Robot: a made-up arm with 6 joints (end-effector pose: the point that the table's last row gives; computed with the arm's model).
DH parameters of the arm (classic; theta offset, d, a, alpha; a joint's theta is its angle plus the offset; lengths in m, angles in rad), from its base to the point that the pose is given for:
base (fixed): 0 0.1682 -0.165 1.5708
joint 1: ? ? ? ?
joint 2: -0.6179 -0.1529 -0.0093 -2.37
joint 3: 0 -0.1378 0.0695 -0.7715
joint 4: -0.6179 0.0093 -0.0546 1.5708
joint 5: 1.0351 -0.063 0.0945 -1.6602
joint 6: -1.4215 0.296 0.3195 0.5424
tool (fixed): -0.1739 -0.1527 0 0
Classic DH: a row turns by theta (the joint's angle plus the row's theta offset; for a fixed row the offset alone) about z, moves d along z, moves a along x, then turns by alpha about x.
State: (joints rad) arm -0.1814 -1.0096 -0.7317 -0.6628 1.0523 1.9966
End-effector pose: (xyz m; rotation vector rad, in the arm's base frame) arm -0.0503 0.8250 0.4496 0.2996 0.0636 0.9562
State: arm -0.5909 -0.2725 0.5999 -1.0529 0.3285 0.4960
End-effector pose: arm 0.3170 0.2663 0.2080 -0.3352 0.0466 -1.3775
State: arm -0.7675 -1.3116 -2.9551 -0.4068 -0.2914 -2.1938
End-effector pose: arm -0.3289 0.3126 0.4404 0.2187 -1.7225 -0.4967
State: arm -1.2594 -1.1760 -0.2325 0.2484 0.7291 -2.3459
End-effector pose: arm 0.0747 0.2549 0.4252 1.7762 -0.1765 1.4977
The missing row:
joint 1: -1.5708 -0.3471 0.0251 1.5708
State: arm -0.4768 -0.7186 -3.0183 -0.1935 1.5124 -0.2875
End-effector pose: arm -0.0701 0.6660 0.2374 -0.0077 0.3158 0.5135
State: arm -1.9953 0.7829 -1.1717 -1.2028 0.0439 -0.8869
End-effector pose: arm -0.4226 0.6451 0.2392 -0.2709 -0.4522 1.2001
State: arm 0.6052 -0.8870 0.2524 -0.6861 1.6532 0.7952
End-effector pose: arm -0.4144 0.1858 0.6252 1.3856 -1.7349 -0.4950
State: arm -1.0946 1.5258 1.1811 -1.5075 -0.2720 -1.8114
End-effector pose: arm -0.4221 0.6908 -0.1055 0.2496 2.8678 0.6488
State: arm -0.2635 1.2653 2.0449 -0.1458 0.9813 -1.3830
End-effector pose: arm -0.3286 0.4112 -0.0795 -1.8303 0.4954 1.9192
